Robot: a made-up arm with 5 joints. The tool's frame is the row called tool. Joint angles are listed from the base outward.
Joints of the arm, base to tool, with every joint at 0 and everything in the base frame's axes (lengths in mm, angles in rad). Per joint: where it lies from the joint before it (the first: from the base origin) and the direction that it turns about. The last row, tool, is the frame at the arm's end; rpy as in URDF.
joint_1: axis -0.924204 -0.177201 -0.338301 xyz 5 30 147
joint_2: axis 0 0 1 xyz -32 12 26
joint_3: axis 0.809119 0.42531 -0.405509 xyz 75 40 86
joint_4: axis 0 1 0 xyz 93 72 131
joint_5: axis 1 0 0 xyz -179 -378 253
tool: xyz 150 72 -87 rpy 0.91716 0.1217 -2.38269
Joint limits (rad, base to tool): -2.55..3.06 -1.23..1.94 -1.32..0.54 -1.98..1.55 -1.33..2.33
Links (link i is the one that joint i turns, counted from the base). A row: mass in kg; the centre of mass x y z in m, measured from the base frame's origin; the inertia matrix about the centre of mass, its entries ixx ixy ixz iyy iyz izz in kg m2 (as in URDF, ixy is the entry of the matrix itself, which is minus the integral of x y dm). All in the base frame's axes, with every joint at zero. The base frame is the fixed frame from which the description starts. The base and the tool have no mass.
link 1: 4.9; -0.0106 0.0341 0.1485; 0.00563 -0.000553 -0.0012 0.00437 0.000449 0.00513
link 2: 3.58; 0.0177 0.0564 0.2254; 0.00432 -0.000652 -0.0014 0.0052 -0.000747 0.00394
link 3: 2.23; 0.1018 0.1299 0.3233; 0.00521 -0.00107 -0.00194 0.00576 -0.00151 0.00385
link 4: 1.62; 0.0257 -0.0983 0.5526; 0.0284 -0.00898 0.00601 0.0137 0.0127 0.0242
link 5: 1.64; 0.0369 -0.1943 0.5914; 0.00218 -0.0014 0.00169 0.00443 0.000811 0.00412
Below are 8 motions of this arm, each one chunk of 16 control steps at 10 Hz.
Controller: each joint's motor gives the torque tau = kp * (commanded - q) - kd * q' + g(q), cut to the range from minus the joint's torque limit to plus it. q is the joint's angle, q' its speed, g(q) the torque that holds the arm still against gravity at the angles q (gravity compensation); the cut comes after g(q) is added. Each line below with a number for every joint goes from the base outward.
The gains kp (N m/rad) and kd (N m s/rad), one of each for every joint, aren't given. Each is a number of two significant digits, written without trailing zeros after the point. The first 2 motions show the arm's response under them.
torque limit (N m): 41 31 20 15 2
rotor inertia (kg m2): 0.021 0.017 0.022 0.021 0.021
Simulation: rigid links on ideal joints. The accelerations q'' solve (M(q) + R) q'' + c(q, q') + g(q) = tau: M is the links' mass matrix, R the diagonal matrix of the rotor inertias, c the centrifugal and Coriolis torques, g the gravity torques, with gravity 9.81 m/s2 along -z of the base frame. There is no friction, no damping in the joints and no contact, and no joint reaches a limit. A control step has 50 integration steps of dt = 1/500 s. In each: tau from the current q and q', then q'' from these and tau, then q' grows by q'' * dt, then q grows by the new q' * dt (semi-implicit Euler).
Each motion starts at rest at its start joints. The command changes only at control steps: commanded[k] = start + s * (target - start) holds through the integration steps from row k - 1 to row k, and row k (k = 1, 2, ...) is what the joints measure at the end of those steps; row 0 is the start. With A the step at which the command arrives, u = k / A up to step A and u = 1 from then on. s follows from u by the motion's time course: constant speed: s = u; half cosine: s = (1 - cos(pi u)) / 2; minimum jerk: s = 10 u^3 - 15 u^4 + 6 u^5; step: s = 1 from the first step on.
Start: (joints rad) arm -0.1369 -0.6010 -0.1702 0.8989 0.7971
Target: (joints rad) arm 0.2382 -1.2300 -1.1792 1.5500 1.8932
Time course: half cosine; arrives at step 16
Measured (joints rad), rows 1 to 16:
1: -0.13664 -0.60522 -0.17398 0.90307 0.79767
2: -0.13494 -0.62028 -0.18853 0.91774 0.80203
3: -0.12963 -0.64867 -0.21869 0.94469 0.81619
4: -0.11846 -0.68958 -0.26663 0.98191 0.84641
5: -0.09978 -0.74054 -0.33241 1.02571 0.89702
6: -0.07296 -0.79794 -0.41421 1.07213 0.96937
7: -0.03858 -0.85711 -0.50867 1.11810 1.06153
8: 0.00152 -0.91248 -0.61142 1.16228 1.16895
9: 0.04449 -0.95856 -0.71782 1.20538 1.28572
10: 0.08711 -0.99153 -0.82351 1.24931 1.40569
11: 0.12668 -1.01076 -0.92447 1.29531 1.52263
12: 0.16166 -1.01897 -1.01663 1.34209 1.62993
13: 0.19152 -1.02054 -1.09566 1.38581 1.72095
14: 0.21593 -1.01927 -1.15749 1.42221 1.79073
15: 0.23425 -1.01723 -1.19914 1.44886 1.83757
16: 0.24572 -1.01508 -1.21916 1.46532 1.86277
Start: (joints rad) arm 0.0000 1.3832 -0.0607 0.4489 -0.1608
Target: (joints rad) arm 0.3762 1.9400 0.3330 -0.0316 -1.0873
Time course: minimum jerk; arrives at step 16
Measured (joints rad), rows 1 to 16:
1: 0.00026 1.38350 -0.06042 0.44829 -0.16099
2: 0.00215 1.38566 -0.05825 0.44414 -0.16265
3: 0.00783 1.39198 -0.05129 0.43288 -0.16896
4: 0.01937 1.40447 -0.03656 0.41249 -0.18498
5: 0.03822 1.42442 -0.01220 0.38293 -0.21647
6: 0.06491 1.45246 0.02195 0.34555 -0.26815
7: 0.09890 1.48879 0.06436 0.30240 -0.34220
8: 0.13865 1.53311 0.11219 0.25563 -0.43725
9: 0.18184 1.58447 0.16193 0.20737 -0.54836
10: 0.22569 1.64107 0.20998 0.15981 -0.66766
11: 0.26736 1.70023 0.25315 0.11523 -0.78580
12: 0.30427 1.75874 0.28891 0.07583 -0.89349
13: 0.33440 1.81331 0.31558 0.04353 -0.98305
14: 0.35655 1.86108 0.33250 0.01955 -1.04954
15: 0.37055 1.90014 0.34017 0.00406 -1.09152
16: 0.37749 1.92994 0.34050 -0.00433 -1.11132
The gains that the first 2 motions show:
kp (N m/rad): 46 5 34 8.4 0.99
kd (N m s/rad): 7.2 1.3 3 1.5 0.19
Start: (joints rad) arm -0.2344 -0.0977 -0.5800 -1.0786 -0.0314
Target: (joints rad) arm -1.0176 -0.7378 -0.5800 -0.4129 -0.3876
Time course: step
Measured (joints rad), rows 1 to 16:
1: -0.51752 -0.20840 -0.63962 -0.79012 0.08827
2: -0.75547 -0.41547 -0.60061 -0.53138 0.07530
3: -0.90029 -0.57742 -0.57101 -0.40112 -0.08120
4: -0.98532 -0.65989 -0.55455 -0.35386 -0.28148
5: -1.02888 -0.68951 -0.54778 -0.35613 -0.44833
6: -1.04428 -0.69702 -0.55005 -0.37911 -0.54493
7: -1.04310 -0.70069 -0.55839 -0.40232 -0.56975
8: -1.03478 -0.70720 -0.56828 -0.41631 -0.54286
9: -1.02558 -0.71661 -0.57644 -0.42058 -0.49071
10: -1.01854 -0.72663 -0.58165 -0.41885 -0.43574
11: -1.01443 -0.73505 -0.58406 -0.41514 -0.39200
12: -1.01289 -0.74073 -0.58441 -0.41200 -0.36517
13: -1.01310 -0.74353 -0.58353 -0.41039 -0.35458
14: -1.01424 -0.74402 -0.58217 -0.41023 -0.35604
15: -1.01566 -0.74304 -0.58085 -0.41098 -0.36423
16: -1.01691 -0.74139 -0.57988 -0.41202 -0.37447

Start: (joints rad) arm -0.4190 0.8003 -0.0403 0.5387 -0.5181
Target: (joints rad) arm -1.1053 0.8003 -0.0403 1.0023 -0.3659
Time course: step
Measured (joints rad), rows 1 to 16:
1: -0.65768 0.87300 -0.12668 0.73259 -0.43725
2: -0.88492 0.97621 -0.11217 0.85913 -0.34958
3: -1.01311 0.98164 -0.07331 0.91639 -0.30163
4: -1.07262 0.92216 -0.04491 0.94832 -0.29792
5: -1.09801 0.84570 -0.02444 0.97098 -0.32744
6: -1.11001 0.77620 -0.01115 0.98697 -0.37203
7: -1.11675 0.72162 -0.00557 0.99496 -0.41465
8: -1.12037 0.68357 -0.00670 0.99540 -0.44430
9: -1.12139 0.66189 -0.01226 0.99095 -0.45711
10: -1.12037 0.65557 -0.01980 0.98511 -0.45465
11: -1.11798 0.66269 -0.02733 0.98087 -0.44143
12: -1.11491 0.68038 -0.03364 0.97998 -0.42264
13: -1.11168 0.70515 -0.03822 0.98275 -0.40271
14: -1.10864 0.73332 -0.04119 0.98832 -0.38465
15: -1.10596 0.76158 -0.04296 0.99525 -0.37000
16: -1.10378 0.78735 -0.04400 1.00203 -0.35917

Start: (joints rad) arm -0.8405 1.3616 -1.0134 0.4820 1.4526
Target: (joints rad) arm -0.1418 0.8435 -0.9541 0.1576 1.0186
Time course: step
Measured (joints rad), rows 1 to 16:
1: -0.64389 1.44473 -1.02350 0.20803 1.46756
2: -0.45185 1.40296 -1.01764 0.04594 1.37605
3: -0.31238 1.27205 -0.96745 0.05121 1.24634
4: -0.21101 1.10433 -0.94301 0.14330 1.15051
5: -0.13843 0.94737 -0.95471 0.24487 1.10769
6: -0.08830 0.82911 -0.97309 0.31547 1.10224
7: -0.06059 0.75130 -0.98074 0.34958 1.10752
8: -0.05462 0.70818 -0.97643 0.35291 1.10678
9: -0.06580 0.69448 -0.96545 0.33216 1.09591
10: -0.08712 0.70478 -0.95430 0.29424 1.07777
11: -0.11133 0.73261 -0.94769 0.24693 1.05711
12: -0.13287 0.77033 -0.94692 0.19875 1.03816
13: -0.14883 0.80997 -0.94999 0.15745 1.02376
14: -0.15859 0.84445 -0.95354 0.12818 1.01484
15: -0.16293 0.86911 -0.95529 0.11246 1.01063
16: -0.16302 0.88238 -0.95511 0.10875 1.00952

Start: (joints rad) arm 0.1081 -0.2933 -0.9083 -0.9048 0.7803
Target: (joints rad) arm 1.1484 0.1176 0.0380 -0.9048 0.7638
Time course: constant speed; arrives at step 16
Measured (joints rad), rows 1 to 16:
1: 0.13455 -0.28283 -0.86481 -0.90835 0.77713
2: 0.17856 -0.26603 -0.80857 -0.91589 0.77030
3: 0.23332 -0.24538 -0.75057 -0.92196 0.76333
4: 0.29441 -0.22314 -0.69292 -0.92339 0.75916
5: 0.35891 -0.20085 -0.63555 -0.92025 0.75886
6: 0.42498 -0.17911 -0.57811 -0.91436 0.76190
7: 0.49152 -0.15777 -0.52033 -0.90784 0.76693
8: 0.55791 -0.13631 -0.46208 -0.90231 0.77239
9: 0.62386 -0.11422 -0.40337 -0.89859 0.77696
10: 0.68932 -0.09114 -0.34430 -0.89684 0.77983
11: 0.75439 -0.06699 -0.28500 -0.89669 0.78072
12: 0.81921 -0.04188 -0.22561 -0.89759 0.77986
13: 0.88394 -0.01604 -0.16621 -0.89893 0.77772
14: 0.94868 0.01026 -0.10689 -0.90023 0.77494
15: 1.01350 0.03678 -0.04766 -0.90122 0.77207
16: 1.07842 0.06335 0.01149 -0.90177 0.76952

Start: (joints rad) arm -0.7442 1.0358 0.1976 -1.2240 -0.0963
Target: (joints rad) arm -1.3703 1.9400 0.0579 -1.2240 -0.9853
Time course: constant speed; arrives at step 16
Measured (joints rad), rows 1 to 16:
1: -0.75805 1.03892 0.19206 -1.22028 -0.09866
2: -0.78556 1.05260 0.18448 -1.21500 -0.11341
3: -0.82026 1.07910 0.17650 -1.21233 -0.14642
4: -0.85826 1.11772 0.16842 -1.21305 -0.19683
5: -0.89761 1.16628 0.16017 -1.21610 -0.25988
6: -0.93735 1.22209 0.15164 -1.21999 -0.32966
7: -0.97702 1.28248 0.14283 -1.22359 -0.40091
8: -1.01647 1.34521 0.13381 -1.22632 -0.46993
9: -1.05570 1.40855 0.12470 -1.22807 -0.53486
10: -1.09479 1.47136 0.11560 -1.22903 -0.59540
11: -1.13380 1.53300 0.10660 -1.22947 -0.65227
12: -1.17279 1.59325 0.09771 -1.22965 -0.70667
13: -1.21179 1.65214 0.08893 -1.22975 -0.75983
14: -1.25080 1.70988 0.08024 -1.22987 -0.81272
15: -1.28982 1.76678 0.07159 -1.23002 -0.86595
16: -1.32884 1.82313 0.06297 -1.23020 -0.91979

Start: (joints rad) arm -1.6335 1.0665 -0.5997 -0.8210 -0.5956
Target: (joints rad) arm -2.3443 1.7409 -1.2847 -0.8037 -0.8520
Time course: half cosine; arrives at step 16
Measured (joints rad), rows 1 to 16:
1: -1.63579 1.06738 -0.60398 -0.82139 -0.59624
2: -1.64499 1.07170 -0.61881 -0.82153 -0.59827
3: -1.66438 1.08261 -0.64605 -0.81995 -0.60227
4: -1.69493 1.10254 -0.68482 -0.81651 -0.60942
5: -1.73623 1.13287 -0.73340 -0.81207 -0.62094
6: -1.78705 1.17367 -0.78977 -0.80760 -0.63747
7: -1.84569 1.22382 -0.85175 -0.80375 -0.65884
8: -1.91010 1.28125 -0.91705 -0.80069 -0.68412
9: -1.97799 1.34334 -0.98335 -0.79826 -0.71196
10: -2.04684 1.40736 -1.04829 -0.79615 -0.74080
11: -2.11405 1.47067 -1.10952 -0.79404 -0.76906
12: -2.17701 1.53093 -1.16476 -0.79177 -0.79525
13: -2.23320 1.58609 -1.21188 -0.78939 -0.81804
14: -2.28030 1.63440 -1.24897 -0.78708 -0.83635
15: -2.31631 1.67431 -1.27445 -0.78512 -0.84949
16: -2.33961 1.70445 -1.28716 -0.78374 -0.85719

